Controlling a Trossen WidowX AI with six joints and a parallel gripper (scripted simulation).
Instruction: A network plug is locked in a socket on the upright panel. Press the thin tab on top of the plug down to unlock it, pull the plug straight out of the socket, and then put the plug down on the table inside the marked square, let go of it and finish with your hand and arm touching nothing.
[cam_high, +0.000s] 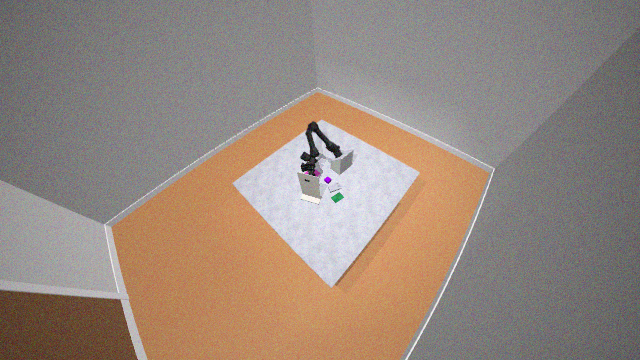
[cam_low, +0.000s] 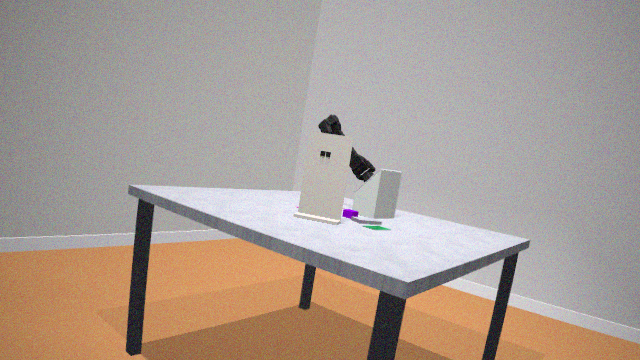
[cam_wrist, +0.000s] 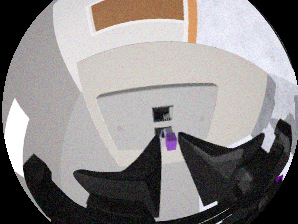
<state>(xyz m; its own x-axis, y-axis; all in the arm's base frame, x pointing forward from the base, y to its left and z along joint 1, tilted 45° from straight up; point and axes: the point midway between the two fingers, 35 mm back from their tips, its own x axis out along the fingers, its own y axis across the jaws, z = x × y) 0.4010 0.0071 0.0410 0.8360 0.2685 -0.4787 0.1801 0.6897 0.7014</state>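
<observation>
Now: gripper tip 1 cm short of the purple plug. Also, from my gripper tip: grey panel (10 cm below, 3 cm ahead); magenta patch (24 cm below, 19 cm behind, 15 cm to the right).
</observation>
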